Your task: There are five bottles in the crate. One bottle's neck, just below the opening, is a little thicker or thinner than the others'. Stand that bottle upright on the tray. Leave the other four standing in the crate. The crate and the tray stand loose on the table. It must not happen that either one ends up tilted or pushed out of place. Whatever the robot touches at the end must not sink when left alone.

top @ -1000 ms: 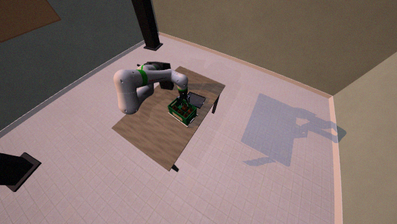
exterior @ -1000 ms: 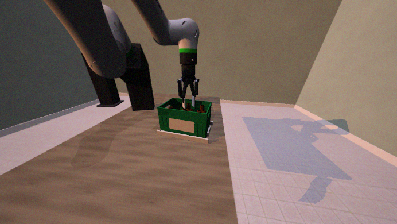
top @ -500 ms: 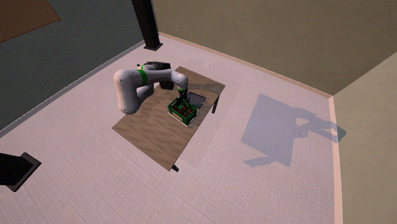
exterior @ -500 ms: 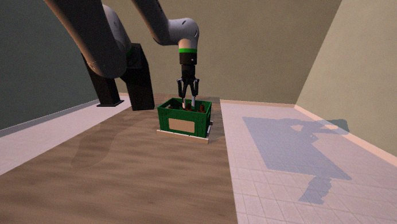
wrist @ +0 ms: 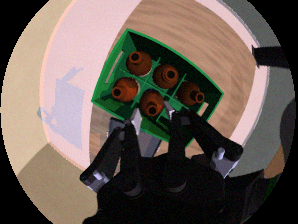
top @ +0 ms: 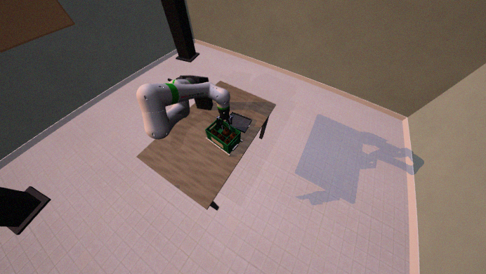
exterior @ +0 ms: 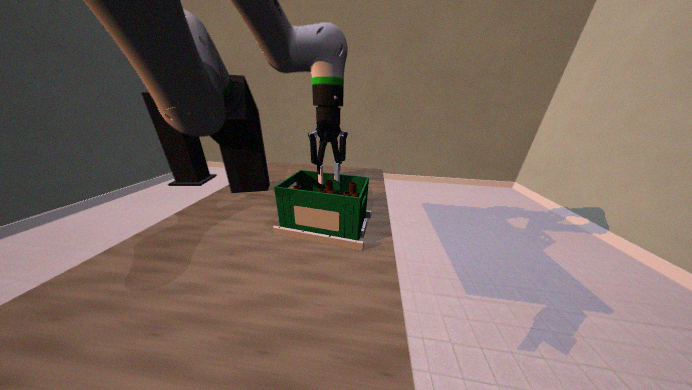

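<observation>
Right now the green crate is 10 mm behind my hand, 40 mm to the right of it and 110 mm below it. Also, from my hand: brown bottle 20 mm behind, 90 mm to the right, 100 mm below; then dark tray 40 mm ahead, 230 mm to the left, 180 mm below.
</observation>
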